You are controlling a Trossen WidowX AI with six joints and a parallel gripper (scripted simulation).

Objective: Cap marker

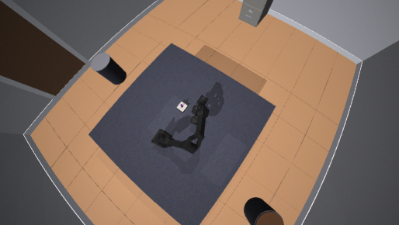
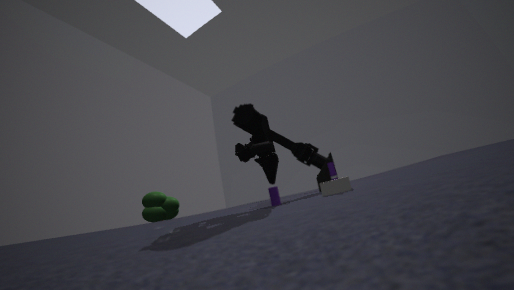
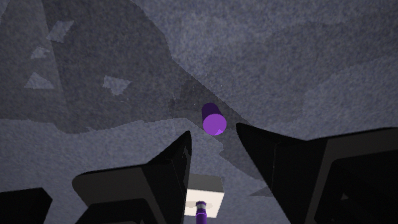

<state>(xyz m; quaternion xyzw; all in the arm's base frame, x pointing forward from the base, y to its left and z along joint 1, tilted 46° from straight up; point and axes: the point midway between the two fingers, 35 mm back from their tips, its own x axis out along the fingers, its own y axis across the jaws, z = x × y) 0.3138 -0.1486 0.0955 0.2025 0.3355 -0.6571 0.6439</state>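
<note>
The purple marker cap is 4 cm below my gripper tip. From my gripper tip the other things lie so: holder block 1 cm ahead, 17 cm to the left, 5 cm below.
</note>
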